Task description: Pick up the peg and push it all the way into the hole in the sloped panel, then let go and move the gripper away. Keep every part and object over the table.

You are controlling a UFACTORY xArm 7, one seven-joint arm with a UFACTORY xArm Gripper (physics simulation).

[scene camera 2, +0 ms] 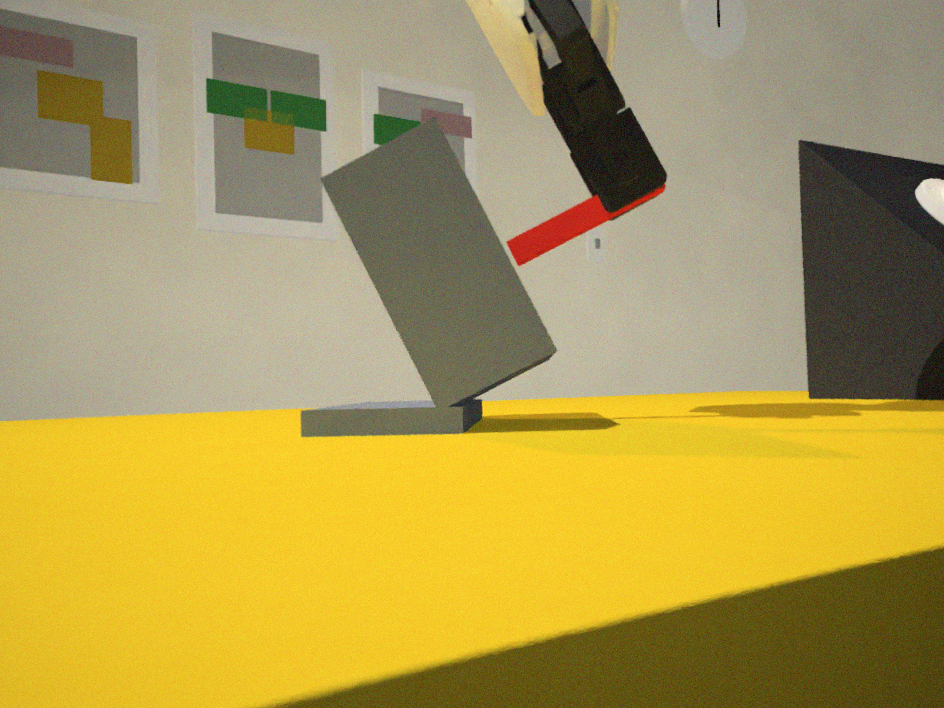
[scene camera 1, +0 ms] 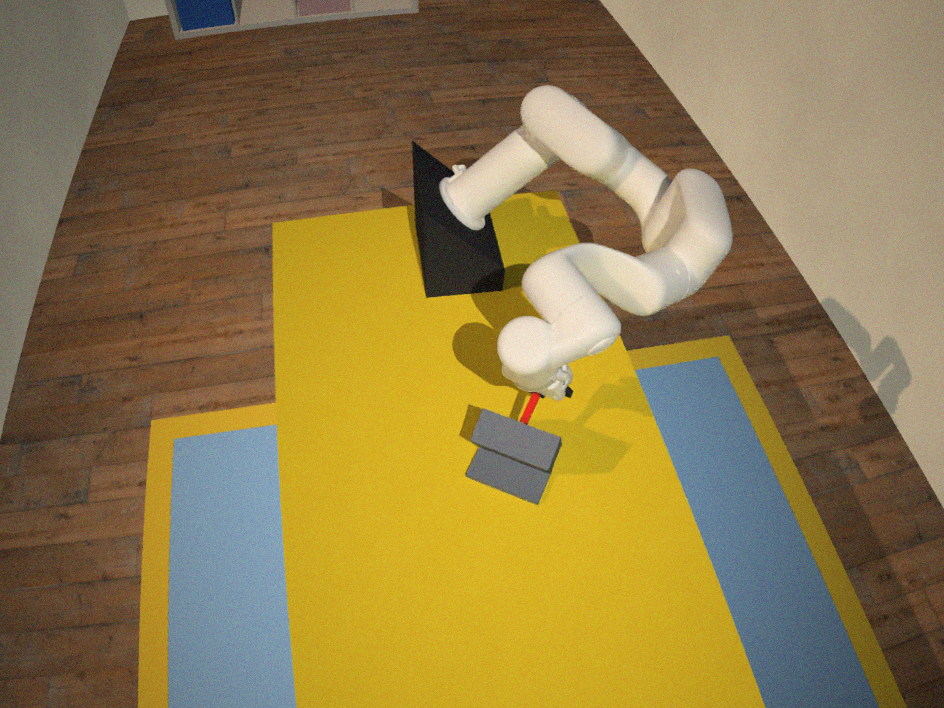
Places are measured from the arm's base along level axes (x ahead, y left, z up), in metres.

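Where they show: gripper, fingertip midpoint: (scene camera 2: 637,202); arm's base, link origin: (scene camera 1: 460,205).
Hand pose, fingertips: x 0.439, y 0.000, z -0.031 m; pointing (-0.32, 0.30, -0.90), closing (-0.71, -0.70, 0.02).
Note:
Each offset is from my fingertips to the top centre of the thing. "pt": to the spot under its first point. Level surfaces: height alone.
The grey sloped panel @(dy -0.065, dx +0.072, dz +0.025 m) (scene camera 1: 516,438) (scene camera 2: 438,259) leans over its flat grey base @(pt dy -0.084, dx +0.094, dz -0.097 m) (scene camera 1: 507,476) (scene camera 2: 381,421) on the table. Its hole does not show in either view. My gripper (scene camera 1: 541,394) (scene camera 2: 631,195) is shut on the red peg @(dy -0.018, dx +0.018, dz +0.017 m) (scene camera 1: 529,409) (scene camera 2: 556,230) and holds it well above the table, on the arm's side of the panel. In scene camera 2 the peg slants down toward the panel, roughly square to its face, with its free end a very small gap from the panel's edge line. The gripper's fingers cover the peg's upper end.
The yellow table top @(dz -0.107 m) (scene camera 1: 381,571) (scene camera 2: 457,533) lies under the panel. A black wedge-shaped mount (scene camera 1: 455,262) (scene camera 2: 854,304) carries the arm's base at the back. Blue rectangles (scene camera 1: 224,563) (scene camera 1: 751,502) lie at both sides, with wood floor beyond the table's edges.

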